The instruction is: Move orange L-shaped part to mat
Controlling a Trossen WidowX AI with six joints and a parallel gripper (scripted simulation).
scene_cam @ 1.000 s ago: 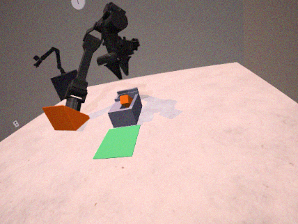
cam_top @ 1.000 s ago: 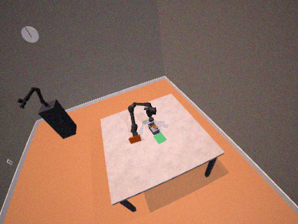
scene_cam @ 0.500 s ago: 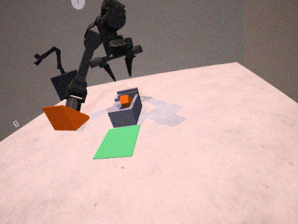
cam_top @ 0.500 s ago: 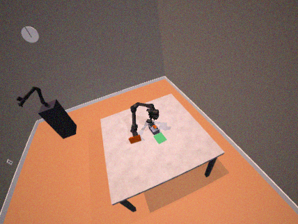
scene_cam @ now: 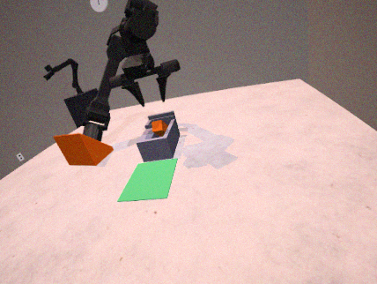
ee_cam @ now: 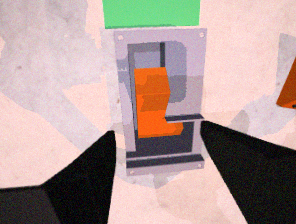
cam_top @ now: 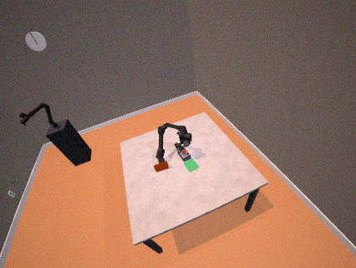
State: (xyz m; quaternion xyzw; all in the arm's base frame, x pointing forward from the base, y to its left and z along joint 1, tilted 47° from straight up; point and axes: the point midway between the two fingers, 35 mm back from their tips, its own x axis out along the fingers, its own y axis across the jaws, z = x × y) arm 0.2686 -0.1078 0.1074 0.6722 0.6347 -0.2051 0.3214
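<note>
The orange L-shaped part lies 100 mm below my gripper tip, 30 mm to the left of it and 20 mm behind it. Also, from my gripper tip: green mat: 160 mm below, 140 mm to the right.
</note>
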